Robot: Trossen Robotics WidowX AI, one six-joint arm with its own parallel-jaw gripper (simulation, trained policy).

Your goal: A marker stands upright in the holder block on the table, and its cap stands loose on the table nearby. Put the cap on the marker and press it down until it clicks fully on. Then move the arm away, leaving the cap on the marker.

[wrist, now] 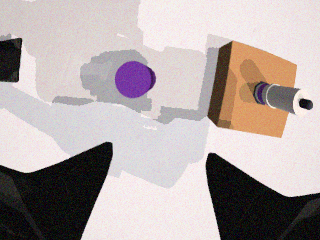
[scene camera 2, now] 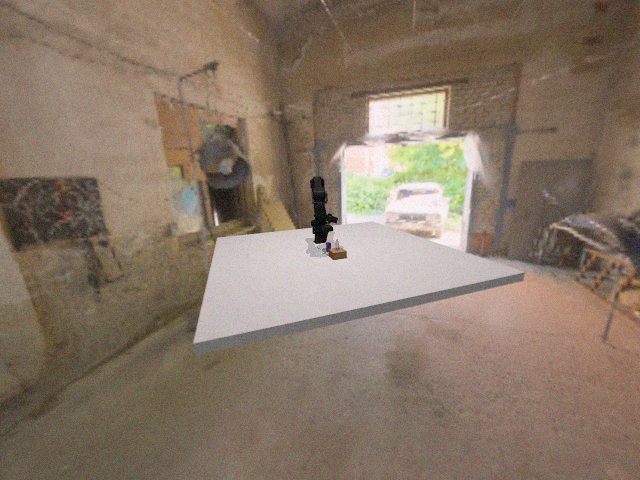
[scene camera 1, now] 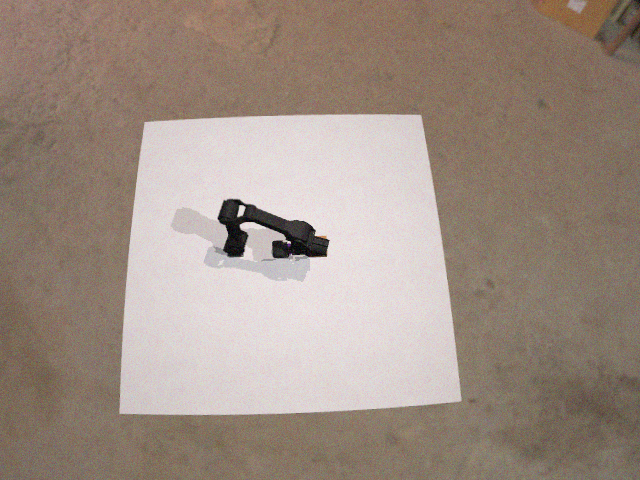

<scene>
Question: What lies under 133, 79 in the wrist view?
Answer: A purple cap.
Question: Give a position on a brown holder block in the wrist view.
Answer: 221, 73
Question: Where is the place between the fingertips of my gripper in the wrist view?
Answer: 160, 154
</scene>
